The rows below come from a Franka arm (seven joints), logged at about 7 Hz.
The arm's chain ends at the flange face. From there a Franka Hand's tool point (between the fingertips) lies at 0.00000 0.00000 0.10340 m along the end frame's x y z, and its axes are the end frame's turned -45 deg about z.
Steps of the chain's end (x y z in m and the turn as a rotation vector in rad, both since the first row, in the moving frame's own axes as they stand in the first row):
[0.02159 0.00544 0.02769 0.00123 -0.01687 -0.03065]
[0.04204 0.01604 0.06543 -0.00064 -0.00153 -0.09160]
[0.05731 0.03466 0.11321 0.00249 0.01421 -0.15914]
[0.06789 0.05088 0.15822 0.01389 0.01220 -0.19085]
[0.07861 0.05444 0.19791 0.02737 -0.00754 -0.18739]
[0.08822 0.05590 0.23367 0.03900 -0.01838 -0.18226]
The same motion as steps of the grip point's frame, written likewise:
[0.01026 0.01781 0.02768 0.01280 -0.01106 -0.03065]
[0.01822 0.04101 0.06543 0.00063 -0.00153 -0.09160]
[0.01730 0.06579 0.11320 -0.00829 0.01181 -0.15914]
[0.01391 0.08368 0.15820 0.00120 0.01845 -0.19085]
[0.01829 0.09141 0.19787 0.02469 0.01402 -0.18739]
[0.02397 0.09760 0.23357 0.04057 0.01458 -0.18226]

